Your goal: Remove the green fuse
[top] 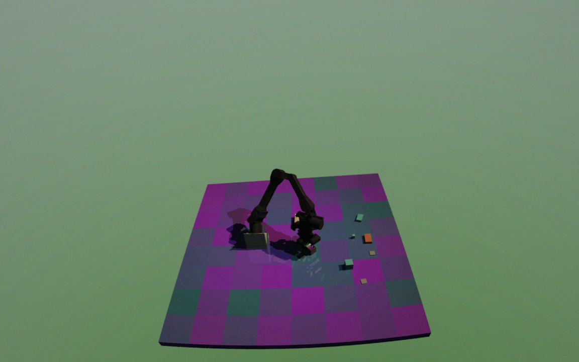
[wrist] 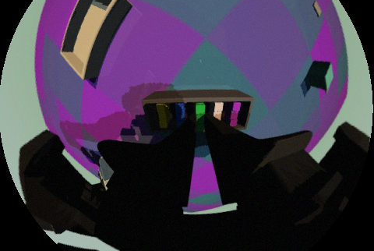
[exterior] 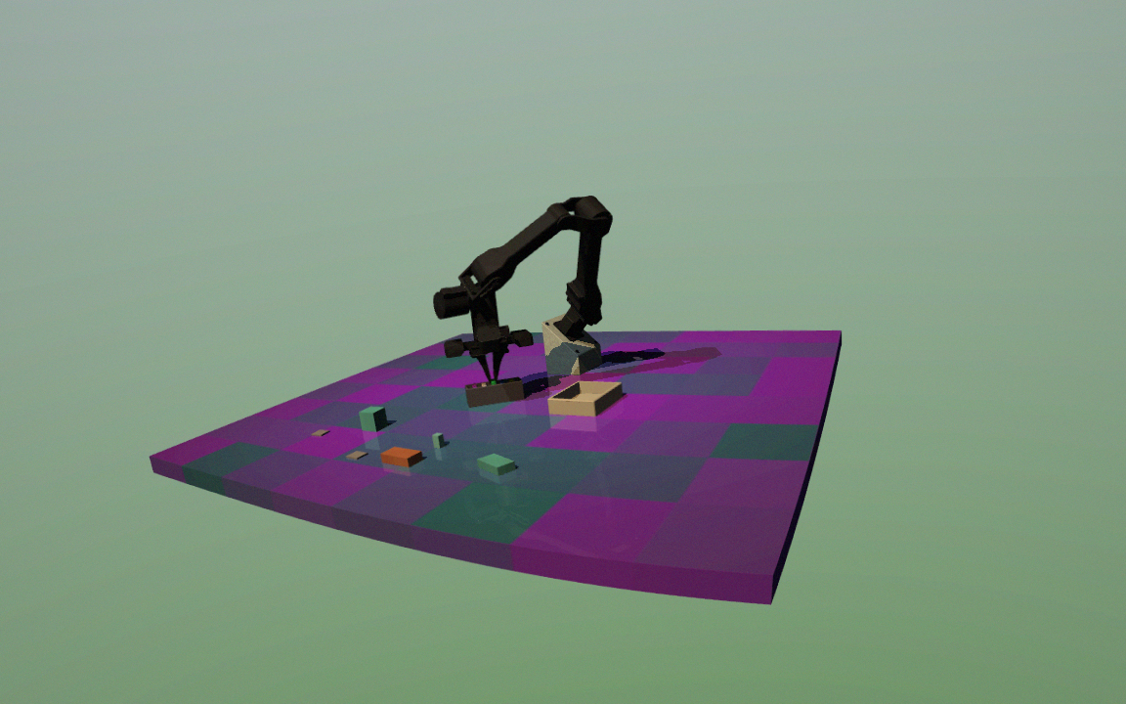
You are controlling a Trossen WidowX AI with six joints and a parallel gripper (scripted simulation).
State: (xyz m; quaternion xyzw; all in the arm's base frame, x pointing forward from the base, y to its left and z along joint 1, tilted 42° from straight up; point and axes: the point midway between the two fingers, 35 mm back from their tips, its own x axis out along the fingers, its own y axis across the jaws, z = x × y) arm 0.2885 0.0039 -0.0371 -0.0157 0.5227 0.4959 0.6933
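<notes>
Right now the blue fuse is 10 mm behind my gripper tip, 10 mm to the left of it and 20 mm below it. Also, from my gripper tip: magenta fuse: 30 mm ahead, 30 mm to the right, 20 mm below; then green fuse: 10 mm below; then yellow fuse: 30 mm behind, 30 mm to the left, 20 mm below.
</notes>
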